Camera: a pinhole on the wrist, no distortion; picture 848 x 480 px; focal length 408.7 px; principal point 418.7 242.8 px. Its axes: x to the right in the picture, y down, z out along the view. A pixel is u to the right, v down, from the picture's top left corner.
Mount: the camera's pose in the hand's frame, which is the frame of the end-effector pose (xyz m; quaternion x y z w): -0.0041 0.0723 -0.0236 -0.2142 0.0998 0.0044 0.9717
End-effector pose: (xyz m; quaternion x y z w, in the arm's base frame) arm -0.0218 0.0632 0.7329 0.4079 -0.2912 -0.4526 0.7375
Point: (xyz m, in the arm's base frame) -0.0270 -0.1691 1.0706
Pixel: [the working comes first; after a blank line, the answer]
In the camera's frame: 0.1688 0.0175 0.3542

613.5 263.0
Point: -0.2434 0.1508 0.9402
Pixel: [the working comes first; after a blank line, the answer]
In the camera's frame: -0.2077 -0.0747 0.2279

46.3 108.9
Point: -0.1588 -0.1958 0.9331
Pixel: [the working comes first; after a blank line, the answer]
In the camera's frame: 0.1273 -0.1653 0.3112

585.8 25.7
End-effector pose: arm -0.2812 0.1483 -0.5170 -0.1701 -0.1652 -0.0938 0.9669
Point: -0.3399 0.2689 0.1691
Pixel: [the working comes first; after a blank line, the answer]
In the camera's frame: 0.0426 -0.4595 0.5744

outside the picture
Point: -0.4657 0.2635 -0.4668
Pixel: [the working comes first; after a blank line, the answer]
In the camera's frame: -0.1916 -0.0815 0.1028

outside the picture
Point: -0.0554 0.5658 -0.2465
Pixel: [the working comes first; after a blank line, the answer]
In the camera's frame: 0.1731 0.1023 0.4789

566.4 330.1
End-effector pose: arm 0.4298 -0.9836 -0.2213 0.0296 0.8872 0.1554 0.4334
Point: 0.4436 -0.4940 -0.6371
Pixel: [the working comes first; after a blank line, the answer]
In the camera's frame: 0.3084 0.0566 0.5406

651.8 285.6
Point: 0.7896 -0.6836 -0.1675
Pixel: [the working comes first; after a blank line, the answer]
In the camera's frame: -0.2754 0.0471 0.3527

99.5 297.4
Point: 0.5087 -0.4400 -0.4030
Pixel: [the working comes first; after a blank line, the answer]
In the camera's frame: 0.1141 0.2025 0.4864

514.6 412.9
